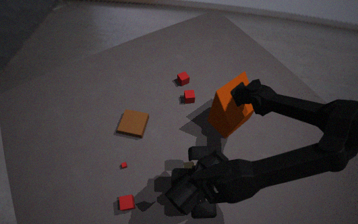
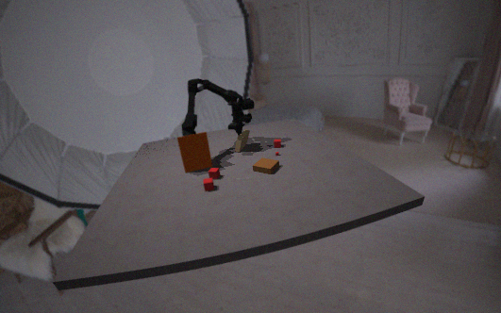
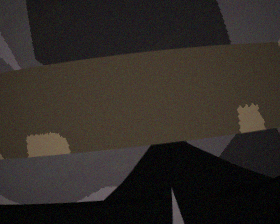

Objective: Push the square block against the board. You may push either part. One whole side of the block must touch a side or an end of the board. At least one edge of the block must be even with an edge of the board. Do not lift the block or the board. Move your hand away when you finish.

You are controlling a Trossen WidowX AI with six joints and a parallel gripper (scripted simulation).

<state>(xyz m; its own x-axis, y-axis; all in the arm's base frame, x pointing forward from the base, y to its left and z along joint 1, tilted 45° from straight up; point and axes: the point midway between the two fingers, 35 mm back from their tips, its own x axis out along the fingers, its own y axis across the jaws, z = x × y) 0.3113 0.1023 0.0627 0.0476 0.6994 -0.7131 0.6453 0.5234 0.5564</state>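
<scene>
My gripper tip is now 1 cm short of the board, 1 cm to the left of it and 3 cm above it. From my gripper tip the other things lie so: square block (1 cm ahead, 34 cm to the right, 6 cm below); tiny cube (13 cm ahead, 23 cm to the right, 7 cm below).
</scene>
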